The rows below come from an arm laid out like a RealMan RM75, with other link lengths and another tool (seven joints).
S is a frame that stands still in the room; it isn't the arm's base.
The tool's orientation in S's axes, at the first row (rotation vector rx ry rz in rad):
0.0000, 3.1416, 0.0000
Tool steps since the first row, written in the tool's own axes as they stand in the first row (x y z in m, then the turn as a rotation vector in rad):
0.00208, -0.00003, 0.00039, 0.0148, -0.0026, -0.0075
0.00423, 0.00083, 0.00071, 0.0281, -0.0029, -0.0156
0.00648, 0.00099, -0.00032, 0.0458, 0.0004, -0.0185
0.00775, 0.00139, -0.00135, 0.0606, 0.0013, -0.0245
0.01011, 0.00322, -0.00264, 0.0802, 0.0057, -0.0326
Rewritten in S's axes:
-0.00208, -0.00003, -0.00039, -0.0148, -0.0026, 0.0075
-0.00423, 0.00083, -0.00071, -0.0281, -0.0029, 0.0156
-0.00648, 0.00099, 0.00032, -0.0458, 0.0004, 0.0185
-0.00775, 0.00139, 0.00135, -0.0606, 0.0013, 0.0245
-0.01011, 0.00322, 0.00264, -0.0802, 0.0057, 0.0326

